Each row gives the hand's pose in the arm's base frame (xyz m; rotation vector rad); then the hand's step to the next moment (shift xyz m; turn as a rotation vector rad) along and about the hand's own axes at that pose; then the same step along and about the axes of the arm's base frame.
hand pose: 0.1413 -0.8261 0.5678 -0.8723 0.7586 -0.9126
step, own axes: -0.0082 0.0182 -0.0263 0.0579 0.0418 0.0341
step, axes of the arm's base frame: -0.0194 0.0055 -0.0262 0.0670 -0.0273 -0.0320
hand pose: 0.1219 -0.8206 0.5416 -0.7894 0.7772 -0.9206
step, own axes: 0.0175 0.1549 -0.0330 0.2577 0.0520 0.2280
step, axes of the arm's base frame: 0.0374 0.0358 -0.1507 0.3119 -0.1542 0.0075
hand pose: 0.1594 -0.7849 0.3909 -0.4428 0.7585 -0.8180
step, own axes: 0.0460 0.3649 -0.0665 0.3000 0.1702 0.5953
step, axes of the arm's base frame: 0.1484 0.1844 -0.2892 0.6637 -0.0890 0.1581
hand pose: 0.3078 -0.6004 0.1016 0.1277 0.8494 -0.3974
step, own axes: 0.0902 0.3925 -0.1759 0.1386 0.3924 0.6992
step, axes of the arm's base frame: 0.0829 0.3814 -0.2020 0.7282 0.1344 0.3373
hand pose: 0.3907 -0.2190 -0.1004 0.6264 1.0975 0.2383
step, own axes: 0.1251 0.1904 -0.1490 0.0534 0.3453 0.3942
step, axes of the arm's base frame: -0.0522 0.2656 -0.0292 0.4144 0.1639 0.2809
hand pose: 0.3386 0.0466 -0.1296 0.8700 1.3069 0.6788
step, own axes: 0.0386 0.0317 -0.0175 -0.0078 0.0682 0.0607
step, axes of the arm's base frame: -0.0097 0.0517 0.0059 0.0621 0.0197 0.0645
